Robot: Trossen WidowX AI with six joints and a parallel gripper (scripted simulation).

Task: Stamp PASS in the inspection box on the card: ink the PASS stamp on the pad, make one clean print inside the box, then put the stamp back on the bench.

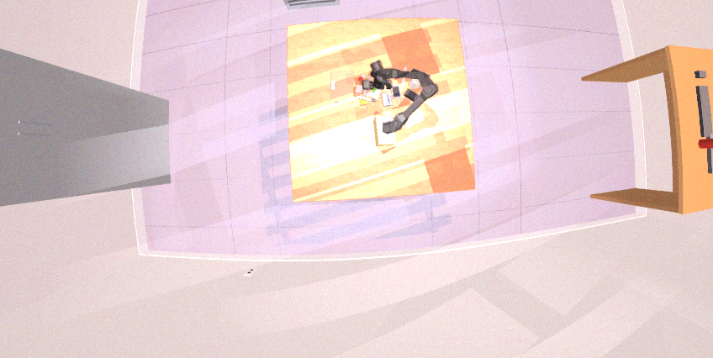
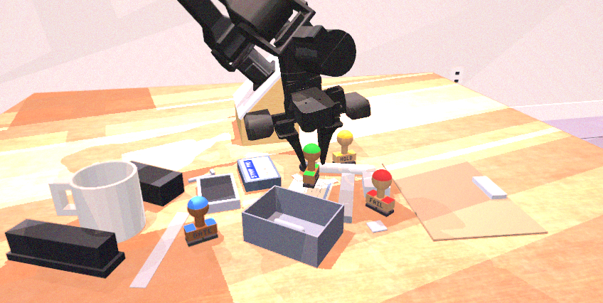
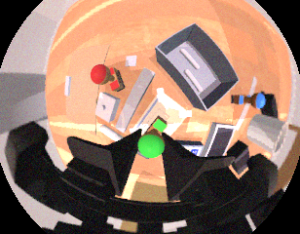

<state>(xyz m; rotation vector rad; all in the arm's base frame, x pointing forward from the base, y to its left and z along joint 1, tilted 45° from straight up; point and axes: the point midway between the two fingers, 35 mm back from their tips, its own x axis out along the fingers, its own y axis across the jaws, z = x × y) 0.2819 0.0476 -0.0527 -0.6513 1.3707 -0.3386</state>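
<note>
Right now my gripper tip is 50 mm above the white card and 10 mm to the left of it. Also, from my gripper tip: blue-labelled tin (90 mm to the right, 60 mm behind, 30 mm below); then marker (70 mm behind, 40 mm below, 30 mm to the left); then green-knobbed pass stamp (10 mm below).
</note>
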